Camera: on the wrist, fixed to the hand. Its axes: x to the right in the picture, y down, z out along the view.
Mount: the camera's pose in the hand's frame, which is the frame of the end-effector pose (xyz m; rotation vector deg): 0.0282 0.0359 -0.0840 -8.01 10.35 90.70
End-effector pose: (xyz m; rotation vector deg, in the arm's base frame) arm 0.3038 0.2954 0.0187 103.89 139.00 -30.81
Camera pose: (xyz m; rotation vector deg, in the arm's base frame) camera 0.3419 0.3564 0.0816 164.45 24.24 -0.23
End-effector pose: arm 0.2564 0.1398 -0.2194 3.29 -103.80 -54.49
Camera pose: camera 0.3247 0.1034 -0.1633 -66.22 -60.67 6.04
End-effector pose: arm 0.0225 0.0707 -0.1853 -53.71 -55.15 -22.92
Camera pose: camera 0.1051 0.0246 -0.1994 -83.59 9.15 45.36
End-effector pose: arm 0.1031 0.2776 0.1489 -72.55 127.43 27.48
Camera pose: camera 0.0374 0.2309 0.2003 -39.88 -161.29 -57.33
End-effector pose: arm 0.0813 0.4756 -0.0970 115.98 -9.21 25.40
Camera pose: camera 0.0764 0.5341 -0.0216 75.41 -94.11 84.73
